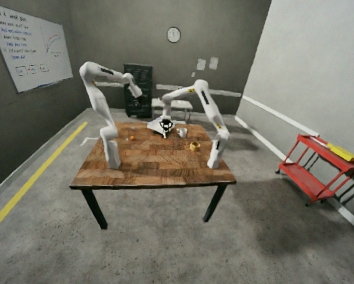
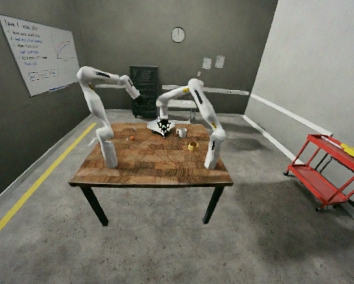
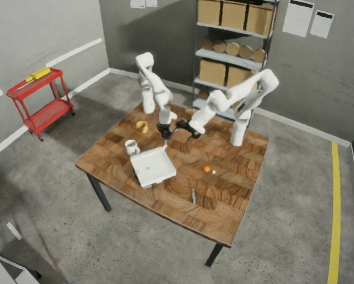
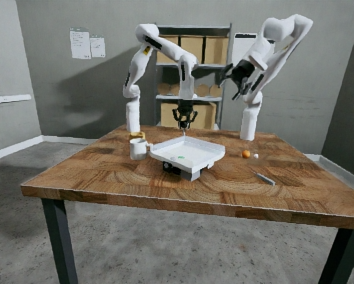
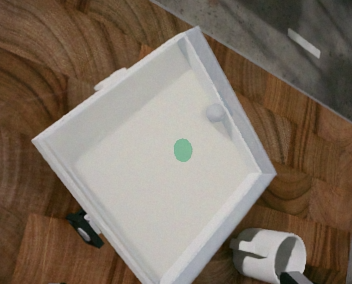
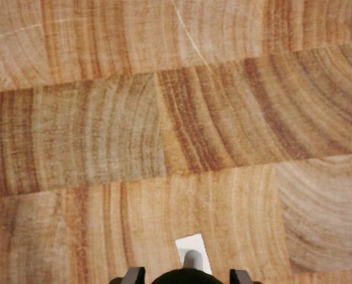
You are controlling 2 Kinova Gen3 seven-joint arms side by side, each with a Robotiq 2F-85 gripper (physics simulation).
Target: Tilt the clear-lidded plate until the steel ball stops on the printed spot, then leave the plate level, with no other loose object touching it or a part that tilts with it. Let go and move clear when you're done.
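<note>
The white square plate (image 3: 160,180) (image 4: 200,166) (image 5: 222,215) stands on a base; its lid is hard to see. The grey steel ball (image 4: 173,158) (image 5: 215,112) lies against a side wall, apart from the green spot (image 3: 147,168) (image 4: 181,157) (image 5: 183,150). Whether the plate is level is hard to tell. My right gripper (image 3: 166,137) (image 4: 184,125) beside the plate is shut on a dark round knob (image 6: 187,276) on a thin grey stem (image 6: 193,260). My left gripper (image 3: 181,134) (image 4: 228,90) is open and empty, high above the table.
A white mug (image 3: 131,147) (image 4: 138,149) (image 5: 267,255) stands close beside the plate, handle toward it; contact is unclear. A yellow ring (image 3: 142,126), an orange ball (image 3: 206,169) (image 4: 245,154), a small white ball (image 3: 214,172) and a grey bar (image 3: 194,196) (image 4: 266,178) lie on the table.
</note>
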